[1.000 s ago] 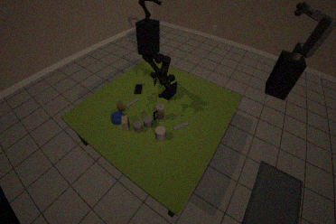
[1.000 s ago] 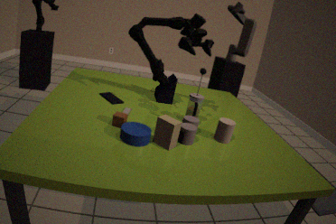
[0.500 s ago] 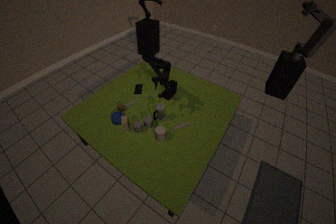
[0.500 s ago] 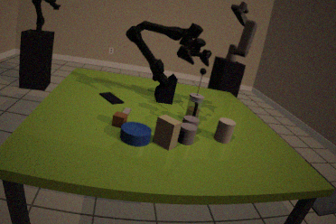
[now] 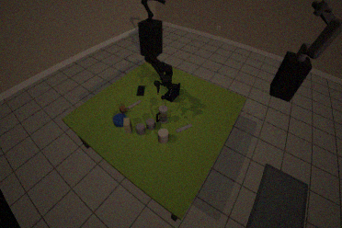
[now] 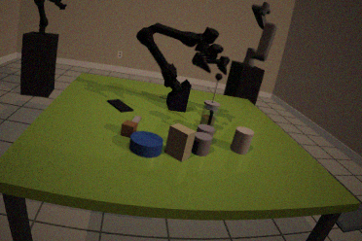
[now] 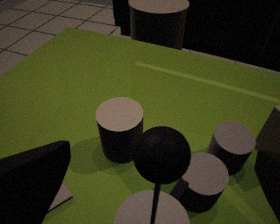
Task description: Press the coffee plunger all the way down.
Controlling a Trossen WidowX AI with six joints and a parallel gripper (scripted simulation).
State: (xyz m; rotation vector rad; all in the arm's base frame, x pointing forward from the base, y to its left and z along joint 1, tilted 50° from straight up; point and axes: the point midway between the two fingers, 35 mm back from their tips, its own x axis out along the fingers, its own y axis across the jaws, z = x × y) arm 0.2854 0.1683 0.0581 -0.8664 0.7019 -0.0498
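My gripper tip is 3 cm short of the coffee press and 15 cm above it. From my gripper tip the other things lie so: blue disc 22 cm ahead, 31 cm to the right, 26 cm below; flat black slab 21 cm behind, 39 cm to the right, 28 cm below.
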